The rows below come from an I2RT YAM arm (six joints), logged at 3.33 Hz.
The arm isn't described. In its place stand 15 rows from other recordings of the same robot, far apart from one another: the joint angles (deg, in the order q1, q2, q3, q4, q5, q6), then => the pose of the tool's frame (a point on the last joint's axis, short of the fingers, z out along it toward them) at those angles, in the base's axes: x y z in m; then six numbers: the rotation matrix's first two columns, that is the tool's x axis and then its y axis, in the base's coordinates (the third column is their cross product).
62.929 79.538 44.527 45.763 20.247 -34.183 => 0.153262 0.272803 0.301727 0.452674 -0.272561 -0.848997 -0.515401 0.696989 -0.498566
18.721 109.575 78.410 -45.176 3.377 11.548 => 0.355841 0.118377 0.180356 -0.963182 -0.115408 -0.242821 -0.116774 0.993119 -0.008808
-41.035 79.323 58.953 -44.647 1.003 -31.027 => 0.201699 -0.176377 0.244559 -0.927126 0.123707 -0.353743 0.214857 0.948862 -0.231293
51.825 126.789 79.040 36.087 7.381 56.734 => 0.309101 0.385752 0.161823 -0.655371 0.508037 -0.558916 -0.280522 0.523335 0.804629
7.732 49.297 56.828 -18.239 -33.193 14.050 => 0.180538 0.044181 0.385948 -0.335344 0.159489 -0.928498 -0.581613 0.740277 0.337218
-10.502 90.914 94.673 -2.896 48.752 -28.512 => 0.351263 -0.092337 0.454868 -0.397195 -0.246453 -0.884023 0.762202 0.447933 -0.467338
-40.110 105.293 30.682 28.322 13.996 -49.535 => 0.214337 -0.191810 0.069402 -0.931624 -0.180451 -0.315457 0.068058 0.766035 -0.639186
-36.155 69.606 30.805 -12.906 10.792 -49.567 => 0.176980 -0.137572 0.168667 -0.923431 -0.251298 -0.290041 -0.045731 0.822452 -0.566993
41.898 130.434 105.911 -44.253 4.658 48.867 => 0.358214 0.317501 0.165288 -0.941259 0.164064 -0.295153 0.099152 0.969793 0.222868
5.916 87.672 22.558 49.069 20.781 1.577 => 0.269773 0.015256 0.150630 -0.268134 -0.001917 -0.963380 0.250269 0.965527 -0.071578
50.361 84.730 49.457 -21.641 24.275 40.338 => 0.195339 0.212856 0.194699 -0.769142 -0.003506 -0.639068 -0.079969 0.992653 0.090800
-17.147 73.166 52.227 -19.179 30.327 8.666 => 0.256421 -0.097927 0.267187 -0.514756 0.294927 -0.805012 0.709106 0.674209 -0.206424
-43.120 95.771 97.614 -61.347 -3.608 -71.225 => 0.253408 -0.234232 0.349634 -0.826234 -0.520820 -0.214672 -0.383426 0.799121 -0.463023
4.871 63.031 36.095 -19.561 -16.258 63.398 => 0.218699 0.028641 0.212835 -0.568214 0.813071 -0.126685 0.523720 0.476073 0.706450
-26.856 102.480 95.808 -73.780 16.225 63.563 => 0.303570 -0.164866 0.295708 0.033728 0.946623 -0.320574 0.999305 -0.026850 0.025854
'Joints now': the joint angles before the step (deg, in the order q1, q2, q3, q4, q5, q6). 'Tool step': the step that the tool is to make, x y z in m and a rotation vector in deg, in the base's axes. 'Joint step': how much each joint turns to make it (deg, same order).
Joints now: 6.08 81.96 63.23 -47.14 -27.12 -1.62
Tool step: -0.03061 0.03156 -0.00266 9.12 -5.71 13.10
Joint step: 6.64 -6.72 -7.70 6.78 -10.11 -2.49
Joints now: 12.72 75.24 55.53 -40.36 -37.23 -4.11
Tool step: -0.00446 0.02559 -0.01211 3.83 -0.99 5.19
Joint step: 5.47 0.47 -3.41 7.48 -2.77 2.60
